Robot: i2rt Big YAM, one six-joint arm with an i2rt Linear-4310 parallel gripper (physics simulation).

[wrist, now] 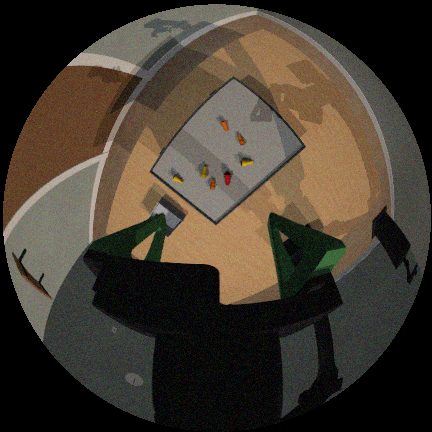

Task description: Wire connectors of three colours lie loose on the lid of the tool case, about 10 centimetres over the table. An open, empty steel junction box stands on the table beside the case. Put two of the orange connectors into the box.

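Places are measured from the arm's base along level axes (x ahead, y left, z up), in centimetres.
Where they show: gripper, fingertip midpoint: [216, 218].
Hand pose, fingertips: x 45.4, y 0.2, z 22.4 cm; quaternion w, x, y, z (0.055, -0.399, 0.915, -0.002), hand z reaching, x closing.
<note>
After its pixels a point has its place.
My gripper [216, 218] @[x 45.4, y 0.2, z 22.4 cm] is open with nothing between its green fingers, high over the table. The grey lid of the tool case [200, 112] @[x 57.9, y -4.1, z 1.5 cm] lies ahead of the fingertips. Three orange connectors lie on it: one [225, 125] @[x 52.0, y -5.7, z 2.3 cm] toward the far part, one [241, 139] @[x 47.7, y -6.1, z 2.4 cm] near the middle, and one [213, 184] @[x 44.1, y 5.1, z 2.3 cm] toward the near corner. A red connector [227, 178] @[x 43.2, y 1.7, z 2.7 cm] lies close to the near orange one. Yellow connectors [204, 171] @[x 47.6, y 4.4, z 2.5 cm] [177, 178] @[x 50.7, y 10.1, z 2.5 cm] [247, 162] @[x 43.2, y -3.8, z 2.6 cm] lie apart on the lid. The steel junction box [170, 216] @[x 43.8, y 28.1, z -7.9 cm] stands left of the lid's near corner, partly hidden by the left finger.
The wooden table [330, 165] @[x 24.2, y -26.6, z -8.0 cm] carries the case and box, with shadows across it. Its pale edge curves along the left, top and right. A dark part of the arm [392, 239] shows at the right. A brown floor area [55, 115] lies beyond the left edge.
</note>
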